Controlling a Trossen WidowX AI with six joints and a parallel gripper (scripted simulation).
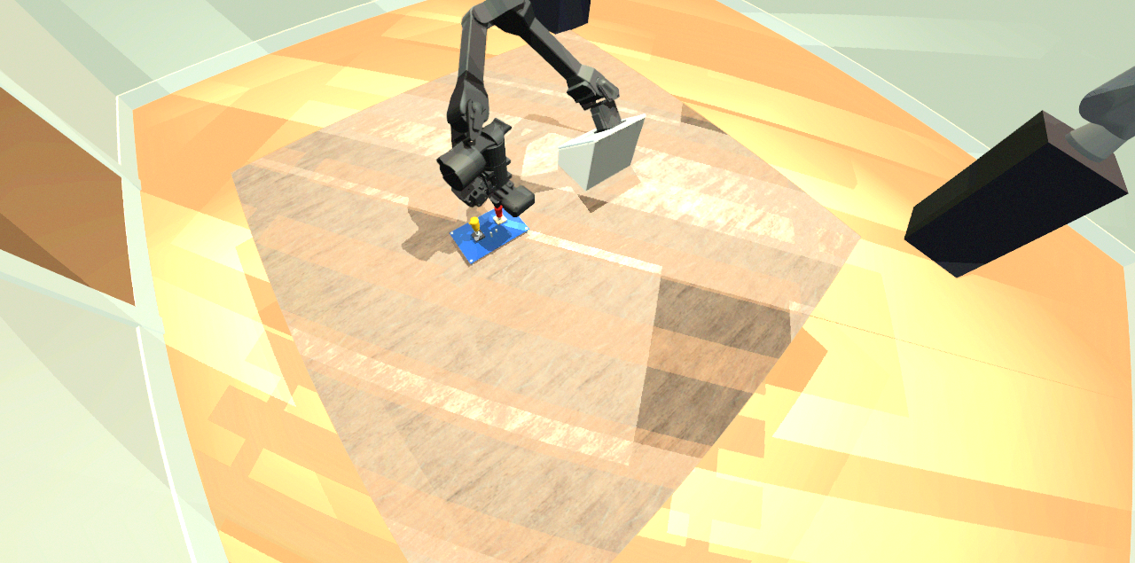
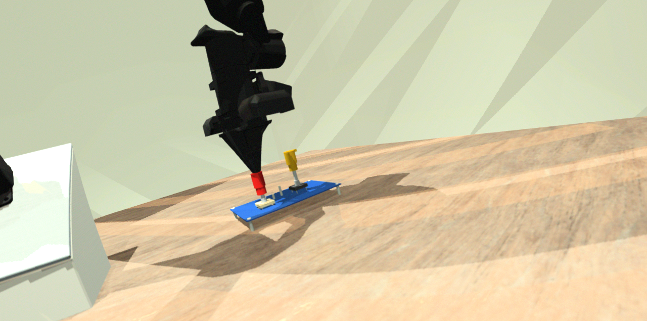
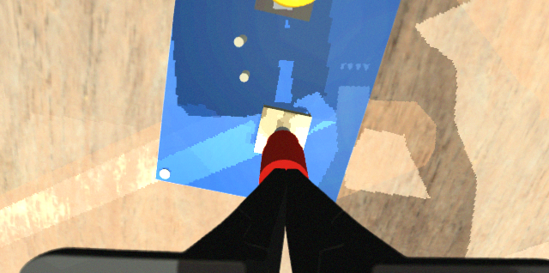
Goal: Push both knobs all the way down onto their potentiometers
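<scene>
My gripper tip is 20 mm above the red knob. Round my gripper tip: yellow knob (70 mm ahead).
</scene>
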